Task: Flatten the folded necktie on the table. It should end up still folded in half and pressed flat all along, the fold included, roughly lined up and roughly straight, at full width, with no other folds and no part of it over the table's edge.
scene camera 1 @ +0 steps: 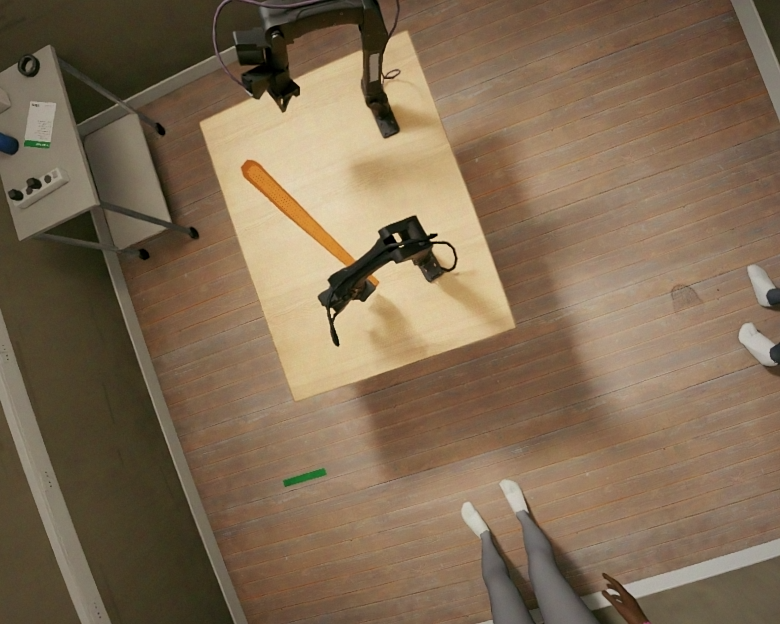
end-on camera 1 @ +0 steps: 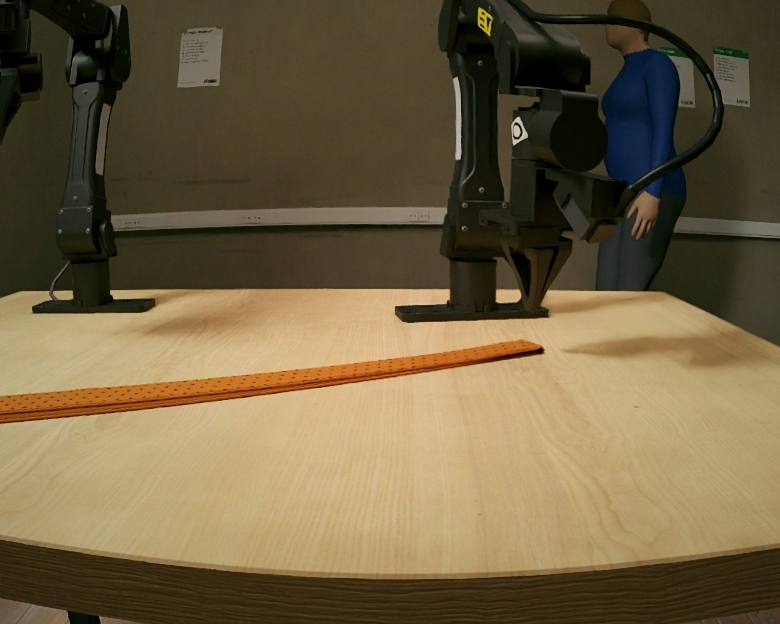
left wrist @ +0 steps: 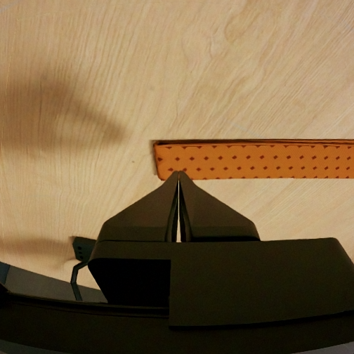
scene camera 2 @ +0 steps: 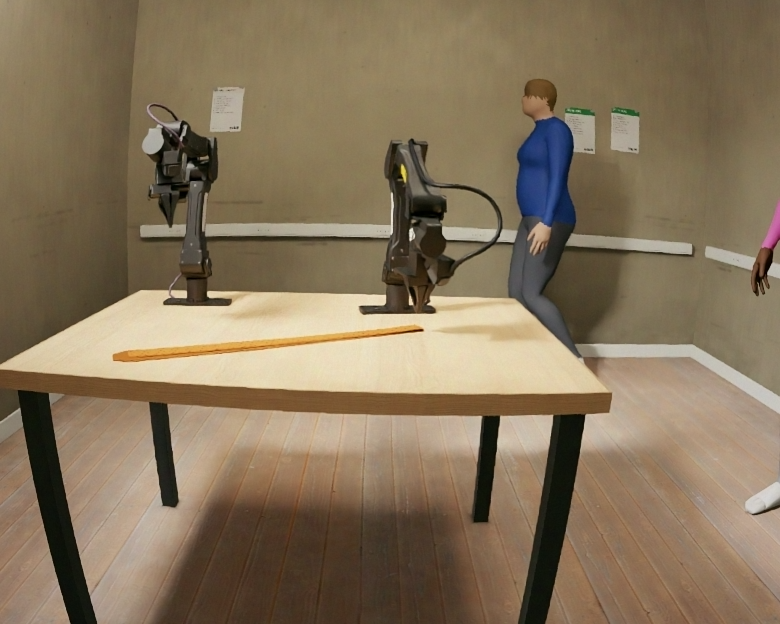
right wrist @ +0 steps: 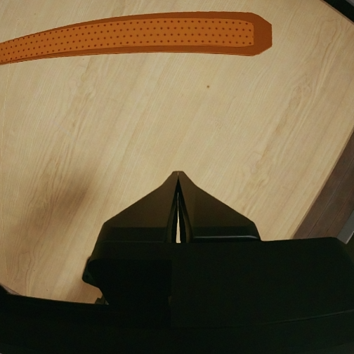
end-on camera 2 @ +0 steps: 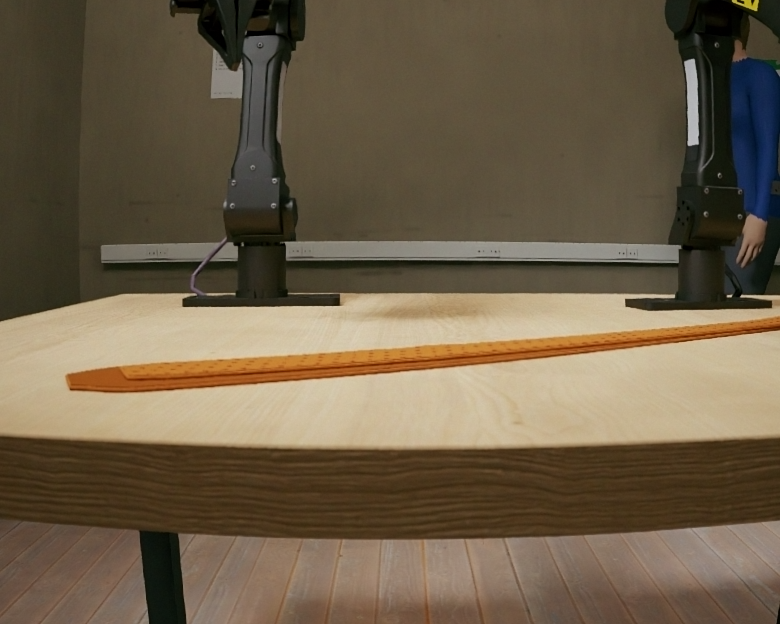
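The orange dotted necktie (scene camera 1: pixel 292 211) (scene camera 2: pixel 273 342) (end-on camera 1: pixel 325 374) (end-on camera 2: pixel 390 357) lies folded in half, diagonal and nearly straight on the table (scene camera 1: pixel 312 377) (scene camera 2: pixel 455 370). In the right wrist view, the tie's wide end (right wrist: pixel 262 35) shows beyond the narrower upper layer. In the left wrist view, the folded end (left wrist: pixel 162 161) shows a dark slit between layers and looks slightly raised. My left gripper (left wrist: pixel 178 178) (end-on camera 1: pixel 533 309) is shut and empty, above the table by the folded end. My right gripper (right wrist: pixel 177 178) (scene camera 1: pixel 284 109) (end-on camera 2: pixel 234 68) is shut and empty, high above the table, away from the tie.
The arm bases (scene camera 2: pixel 197 301) (scene camera 2: pixel 396 309) stand along the table's far edge in scene camera 2. A side table (scene camera 1: pixel 39 221) with a power strip (scene camera 1: pixel 39 187) stands at the left in scene camera 1. A person in blue (scene camera 2: pixel 546 169) stands behind the table.
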